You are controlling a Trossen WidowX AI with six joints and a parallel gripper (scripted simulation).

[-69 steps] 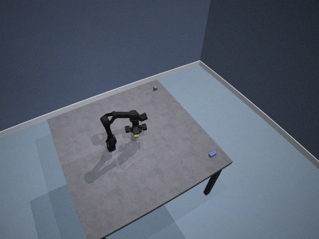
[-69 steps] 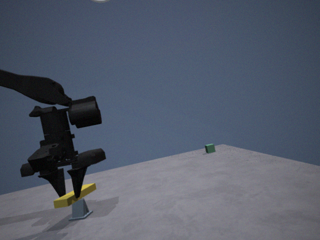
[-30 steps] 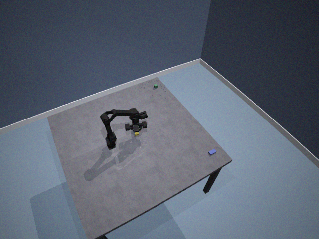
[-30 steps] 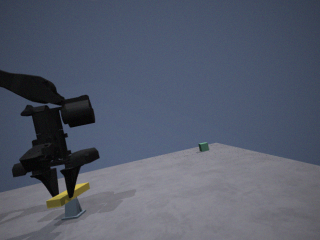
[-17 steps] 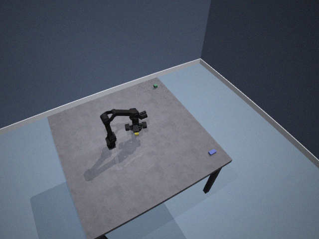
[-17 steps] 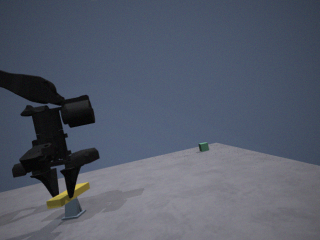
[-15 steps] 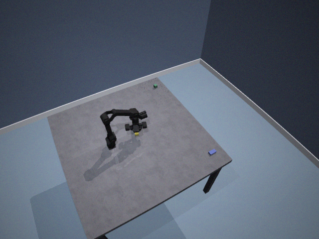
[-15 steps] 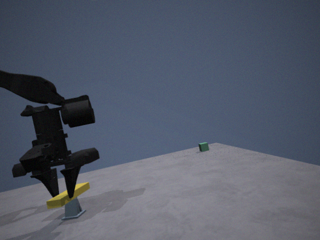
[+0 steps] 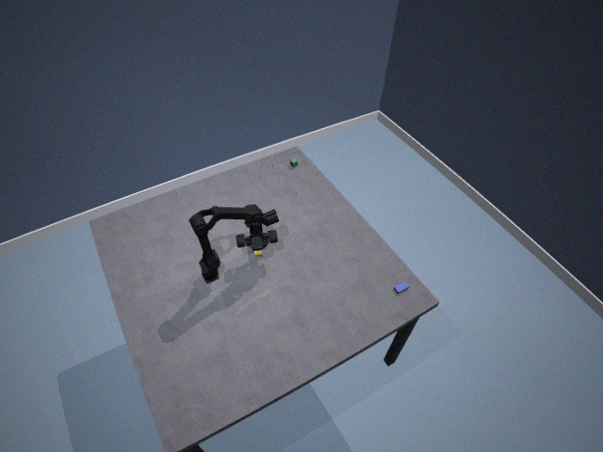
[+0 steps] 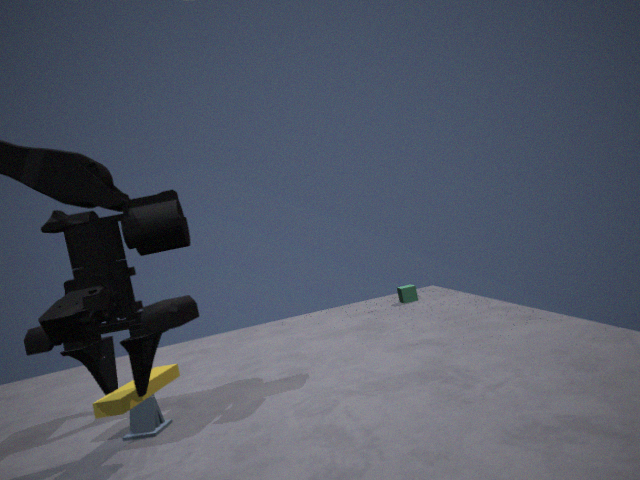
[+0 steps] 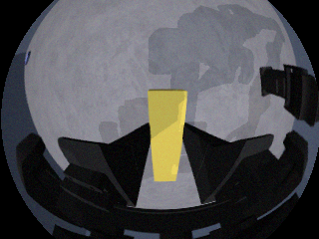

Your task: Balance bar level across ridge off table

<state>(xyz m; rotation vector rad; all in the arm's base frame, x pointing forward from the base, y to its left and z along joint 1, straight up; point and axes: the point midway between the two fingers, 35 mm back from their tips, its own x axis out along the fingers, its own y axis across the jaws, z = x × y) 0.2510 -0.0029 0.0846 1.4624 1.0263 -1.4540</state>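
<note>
Right now my gripper tip is 1 cm short of the bar and 3 cm to the right of it. Round my gripper tip: green cube (49 cm ahead, 50 cm to the left, 3 cm below); then flat blue block (49 cm ahead, 50 cm to the right, 4 cm below).
</note>
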